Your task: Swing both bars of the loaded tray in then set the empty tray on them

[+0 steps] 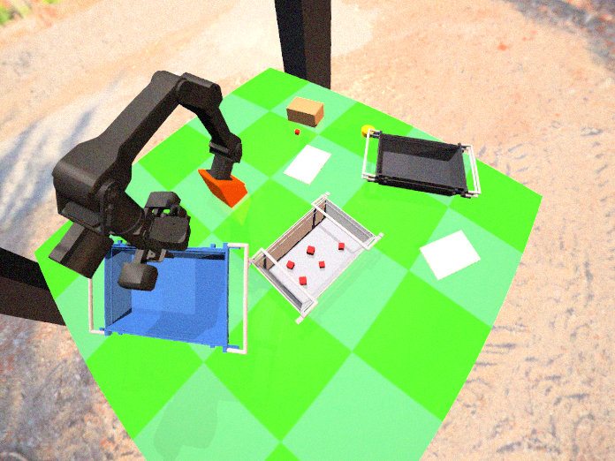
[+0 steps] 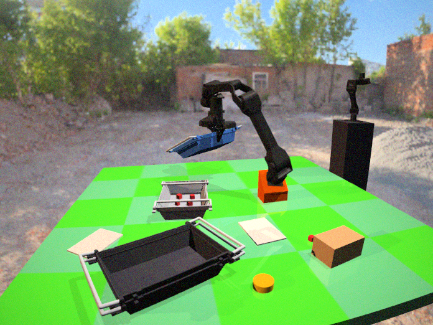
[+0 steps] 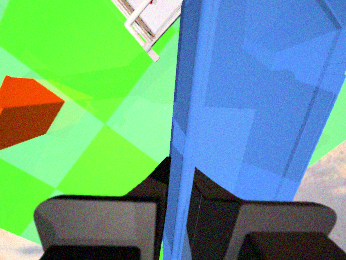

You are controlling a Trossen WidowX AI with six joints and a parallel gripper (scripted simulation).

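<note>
Right now my gripper tip is 60 mm short of the blue tray and 60 mm to the left of it. Also, from my gripper tip: cardboard box: 290 mm behind, 650 mm to the left, 170 mm below; then yellow disc: 50 mm behind, 740 mm to the left, 190 mm below.
</note>
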